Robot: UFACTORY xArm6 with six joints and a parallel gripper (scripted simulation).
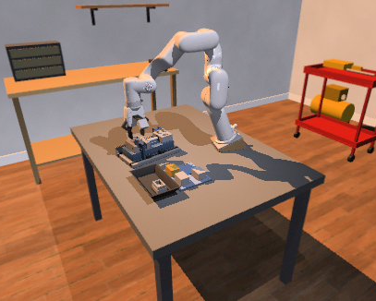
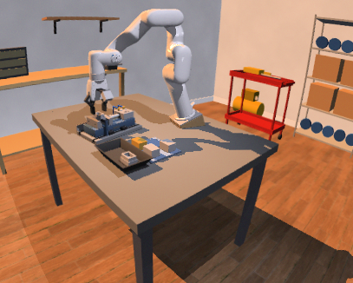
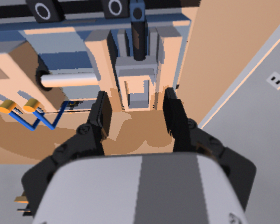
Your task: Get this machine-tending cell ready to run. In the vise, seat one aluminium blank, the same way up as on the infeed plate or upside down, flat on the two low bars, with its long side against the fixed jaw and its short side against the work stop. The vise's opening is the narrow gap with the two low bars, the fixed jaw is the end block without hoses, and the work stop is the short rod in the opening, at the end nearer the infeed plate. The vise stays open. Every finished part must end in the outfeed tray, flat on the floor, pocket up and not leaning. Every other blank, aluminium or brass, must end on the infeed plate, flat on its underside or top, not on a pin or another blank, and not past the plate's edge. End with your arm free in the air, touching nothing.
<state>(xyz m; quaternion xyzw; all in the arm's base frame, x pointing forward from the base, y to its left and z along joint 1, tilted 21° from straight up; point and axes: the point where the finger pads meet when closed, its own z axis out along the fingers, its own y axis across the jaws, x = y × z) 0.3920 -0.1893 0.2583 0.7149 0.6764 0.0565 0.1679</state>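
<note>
Right now the work stop rod is 5 cm to the left of my hand, 5 cm below it and 1 cm ahead of it. Round my hand: brass blank 26 cm to the left, 11 cm below, 1 cm behind; then vise 10 cm below, 6 cm behind, 1 cm to the left; then white cylinder rod 8 cm behind, 6 cm below, 1 cm to the left.
</note>
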